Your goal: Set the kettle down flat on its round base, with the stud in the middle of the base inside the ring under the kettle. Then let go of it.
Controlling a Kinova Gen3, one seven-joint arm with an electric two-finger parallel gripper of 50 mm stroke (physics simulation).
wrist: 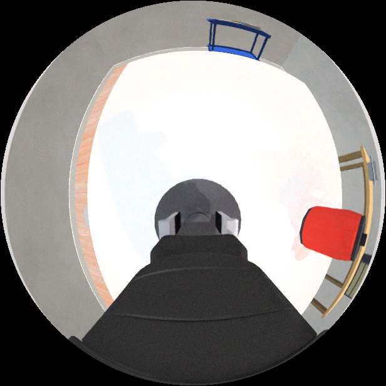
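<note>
The round base (198,191) is a dark grey disc, lying under and just beyond my fingertips in the wrist view. Its stud (198,216) shows as a low round shape between the fingers. The kettle (330,233) is red with black ends and a small black knob at its outer end. It is at the right, apart from the base, and seems to stand upright. The ring under it is hidden. My gripper (197,219) is open and empty above the base's near part. Its dark body hides part of the base's near edge.
A white surface (225,110) spreads under the base. A wooden frame (368,195) stands at the far right, beyond the kettle. A blue cart (235,52) stands at the top. Orange wood flooring (82,175) runs along the left, before grey walls.
</note>
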